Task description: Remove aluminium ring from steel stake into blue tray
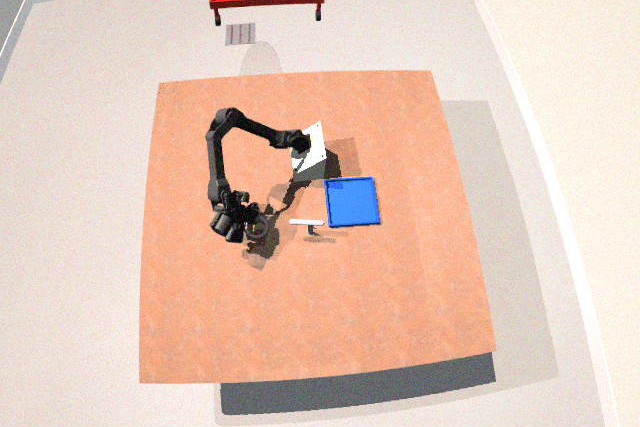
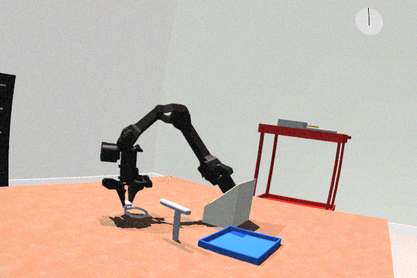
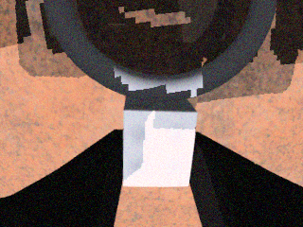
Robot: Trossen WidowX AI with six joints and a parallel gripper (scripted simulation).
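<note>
The ring is 10 mm ahead of my gripper tip and 50 mm to the left of it. Round my gripper tip: blue tray 50 mm behind, 430 mm to the left, 20 mm below.
</note>
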